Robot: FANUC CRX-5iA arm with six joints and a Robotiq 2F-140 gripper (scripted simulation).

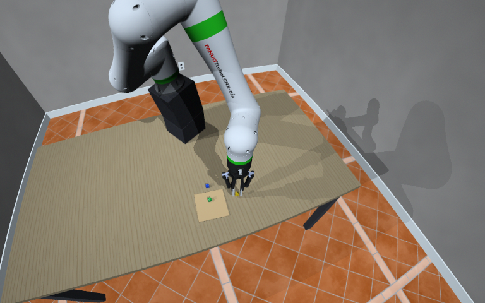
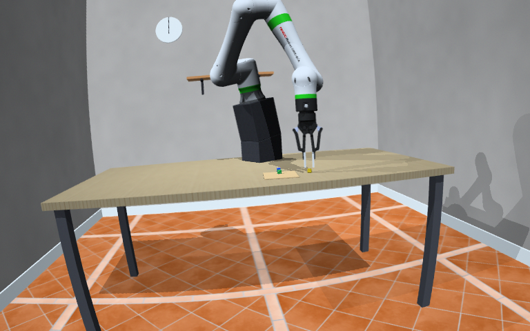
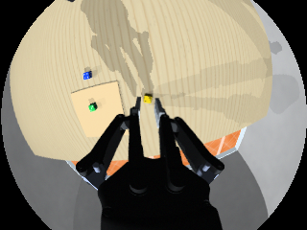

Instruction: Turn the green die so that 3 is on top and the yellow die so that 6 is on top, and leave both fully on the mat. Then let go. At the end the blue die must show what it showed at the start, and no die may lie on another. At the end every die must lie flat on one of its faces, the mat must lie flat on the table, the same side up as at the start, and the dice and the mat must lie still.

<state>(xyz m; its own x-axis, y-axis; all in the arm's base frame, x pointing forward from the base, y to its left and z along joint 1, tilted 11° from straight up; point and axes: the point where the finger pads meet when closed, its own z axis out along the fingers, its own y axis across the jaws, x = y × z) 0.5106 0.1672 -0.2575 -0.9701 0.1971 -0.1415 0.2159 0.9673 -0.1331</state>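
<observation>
My gripper is now 50 mm above the yellow die and 10 mm past it. Round my hand: tan mat (130 mm to the right, 60 mm below, 20 mm ahead); then blue die (120 mm to the right, 90 mm behind, 50 mm below); then green die (130 mm to the right, 50 mm below, 10 mm behind).
</observation>
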